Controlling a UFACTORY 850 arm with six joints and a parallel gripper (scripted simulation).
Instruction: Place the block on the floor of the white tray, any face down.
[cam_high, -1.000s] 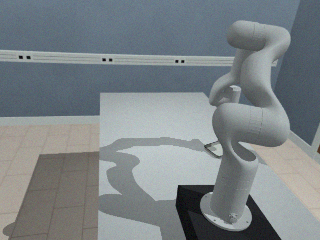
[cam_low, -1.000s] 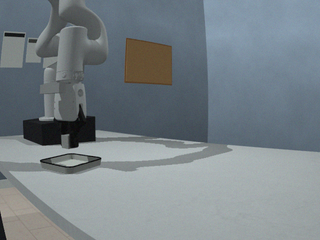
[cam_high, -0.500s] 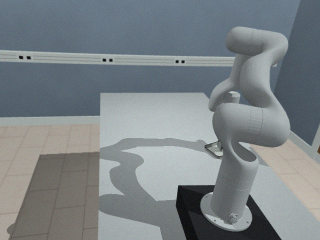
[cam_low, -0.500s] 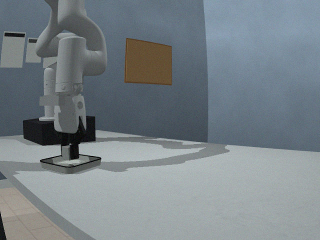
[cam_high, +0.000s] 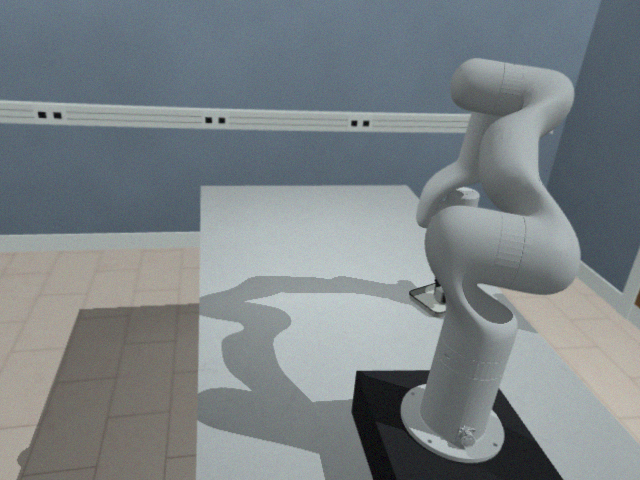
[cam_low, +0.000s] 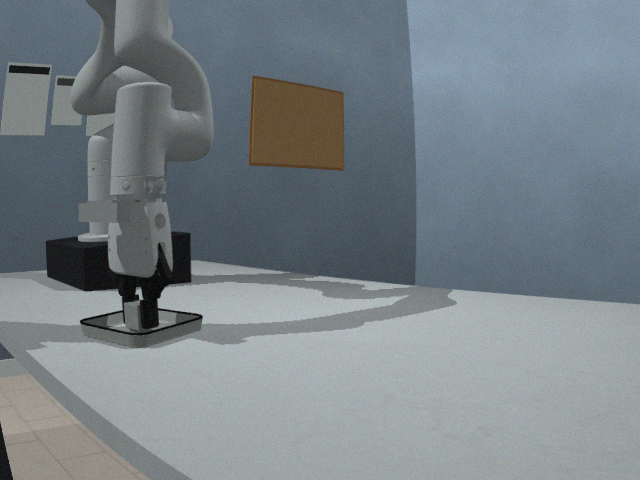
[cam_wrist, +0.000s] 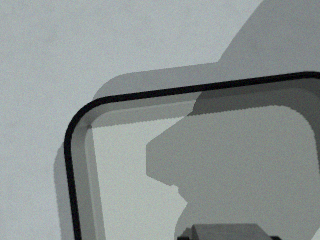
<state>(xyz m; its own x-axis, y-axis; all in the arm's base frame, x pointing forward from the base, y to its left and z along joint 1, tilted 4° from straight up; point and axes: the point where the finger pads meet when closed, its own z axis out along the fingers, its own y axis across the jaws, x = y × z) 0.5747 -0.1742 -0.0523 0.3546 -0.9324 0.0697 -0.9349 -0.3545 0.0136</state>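
The small block is 1 cm below my hand. Also, from my hand: white tray: 2 cm below.
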